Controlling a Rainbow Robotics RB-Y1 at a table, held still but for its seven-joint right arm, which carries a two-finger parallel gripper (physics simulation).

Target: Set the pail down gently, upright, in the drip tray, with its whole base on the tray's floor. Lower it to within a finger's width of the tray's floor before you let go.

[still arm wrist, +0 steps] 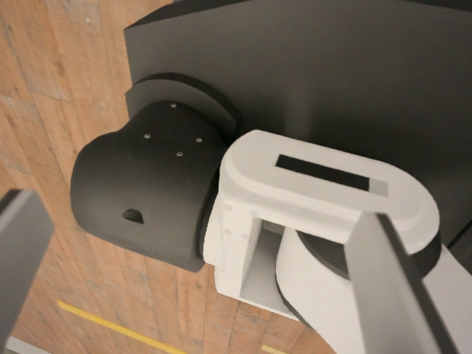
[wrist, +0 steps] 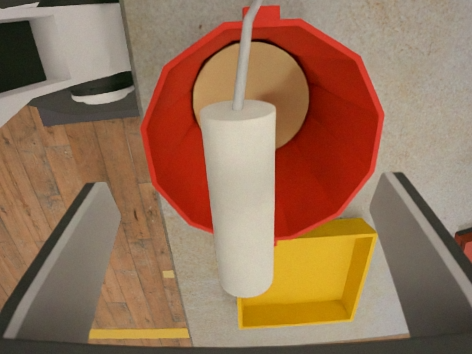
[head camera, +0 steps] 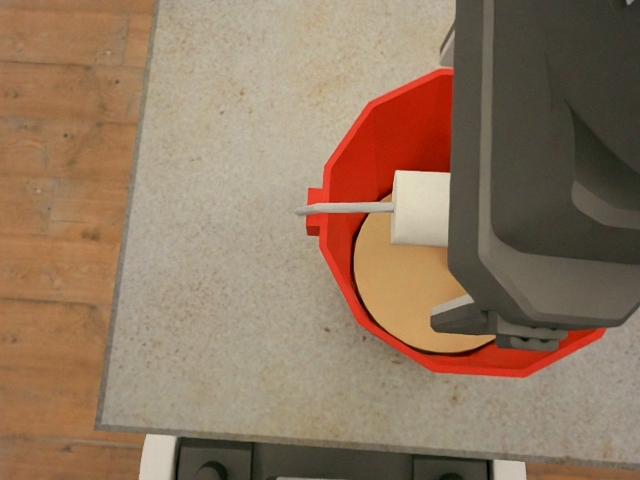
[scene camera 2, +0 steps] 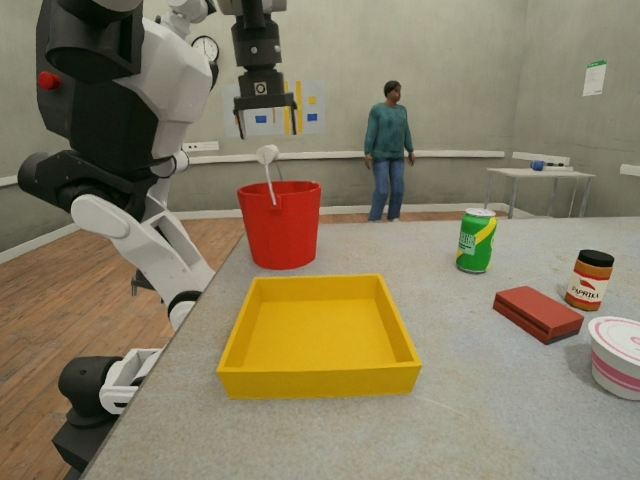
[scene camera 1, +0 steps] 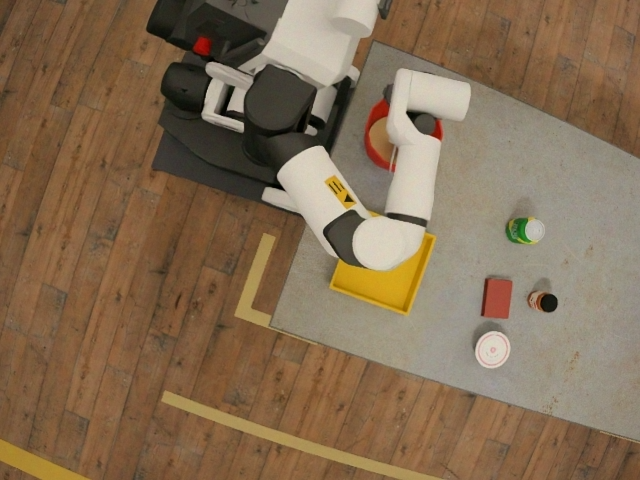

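Note:
The red pail (head camera: pixel 387 129) (scene camera 1: pixel 379 157) (scene camera 2: pixel 281 232) (wrist: pixel 325 150) stands upright on the table, beside the drip tray, with a tan disc inside at its bottom. Its wire handle stands up and carries a white grip (head camera: pixel 421 206) (scene camera 2: pixel 267 153) (wrist: pixel 242 200). My gripper (scene camera 2: pixel 268 135) (wrist: pixel 247 180) is open, pointing down above the grip. In the wrist view the grip lies between the two fingers' lines, with a gap on each side; in scene camera 2 the fingertips are above it. The yellow drip tray (scene camera 1: pixel 421 273) (scene camera 2: pixel 320 382) (wrist: pixel 365 270) is empty; my arm hides part of it in scene camera 1.
A green can (scene camera 1: pixel 524 230) (scene camera 2: pixel 476 240), a red box (scene camera 1: pixel 497 298) (scene camera 2: pixel 537 312), a paprika jar (scene camera 1: pixel 542 301) (scene camera 2: pixel 589 281) and a white-and-pink tub (scene camera 1: pixel 492 349) (scene camera 2: pixel 617 356) stand on the table beyond the tray. The table's edge (scene camera 2: pixel 139 387) runs near the pail and tray.

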